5 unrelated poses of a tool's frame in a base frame.
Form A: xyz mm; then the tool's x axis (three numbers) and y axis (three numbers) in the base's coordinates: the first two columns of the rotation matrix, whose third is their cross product.
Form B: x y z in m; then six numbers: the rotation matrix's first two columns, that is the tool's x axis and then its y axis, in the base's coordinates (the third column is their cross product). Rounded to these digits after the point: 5 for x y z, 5 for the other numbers.
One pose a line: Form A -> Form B
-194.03 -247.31 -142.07 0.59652 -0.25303 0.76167 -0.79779 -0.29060 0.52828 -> -0.19403 -0.24731 -0.14207 0.59652 -0.25303 0.76167 -0.79779 -0.29060 0.52828
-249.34 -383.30 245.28 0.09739 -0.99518 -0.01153 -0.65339 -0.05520 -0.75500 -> -0.24934 -0.38330 0.24528 0.09739 -0.99518 -0.01153 -0.65339 -0.05520 -0.75500
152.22 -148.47 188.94 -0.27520 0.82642 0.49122 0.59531 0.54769 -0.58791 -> 0.15222 -0.14847 0.18894 -0.27520 0.82642 0.49122 0.59531 0.54769 -0.58791
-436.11 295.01 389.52 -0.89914 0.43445 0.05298 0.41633 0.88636 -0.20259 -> -0.43611 0.29501 0.38952 -0.89914 0.43445 0.05298 0.41633 0.88636 -0.20259
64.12 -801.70 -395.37 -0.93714 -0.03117 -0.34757 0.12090 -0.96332 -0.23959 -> 0.06412 -0.80170 -0.39537 -0.93714 -0.03117 -0.34757 0.12090 -0.96332 -0.23959
